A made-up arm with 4 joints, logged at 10 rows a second.
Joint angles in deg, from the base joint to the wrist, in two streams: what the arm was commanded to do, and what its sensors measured. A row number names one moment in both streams.
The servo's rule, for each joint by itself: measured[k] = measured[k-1] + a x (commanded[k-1-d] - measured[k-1]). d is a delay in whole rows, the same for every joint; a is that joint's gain. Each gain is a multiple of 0.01, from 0.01 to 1. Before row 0 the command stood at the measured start. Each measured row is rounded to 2 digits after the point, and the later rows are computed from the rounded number. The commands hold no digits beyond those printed.
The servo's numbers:
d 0
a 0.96 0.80 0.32 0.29
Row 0, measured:
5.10, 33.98, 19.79, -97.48
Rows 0 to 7, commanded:
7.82, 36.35, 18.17, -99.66
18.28, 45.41, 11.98, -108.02
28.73, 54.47, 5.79, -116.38
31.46, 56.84, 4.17, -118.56
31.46, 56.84, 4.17, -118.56
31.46, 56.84, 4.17, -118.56
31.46, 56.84, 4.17, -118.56
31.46, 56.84, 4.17, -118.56
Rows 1 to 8, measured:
7.71, 35.88, 19.27, -98.11
17.86, 43.50, 16.94, -100.98
28.30, 52.28, 13.37, -105.45
31.33, 55.93, 10.43, -109.25
31.45, 56.66, 8.43, -111.95
31.46, 56.80, 7.07, -113.87
31.46, 56.83, 6.14, -115.23
31.46, 56.84, 5.51, -116.20

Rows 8 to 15, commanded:
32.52, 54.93, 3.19, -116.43
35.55, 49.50, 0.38, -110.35
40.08, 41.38, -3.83, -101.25
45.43, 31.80, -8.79, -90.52
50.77, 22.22, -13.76, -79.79
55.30, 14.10, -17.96, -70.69
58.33, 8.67, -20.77, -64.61
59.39, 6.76, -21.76, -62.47
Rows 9 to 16, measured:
32.48, 55.31, 4.77, -116.27
35.43, 50.66, 3.37, -114.55
39.89, 43.24, 1.07, -110.69
45.21, 34.09, -2.09, -104.84
50.55, 24.59, -5.82, -97.58
55.11, 16.20, -9.70, -89.78
58.20, 10.18, -13.24, -82.48
59.34, 7.44, -15.97, -76.68

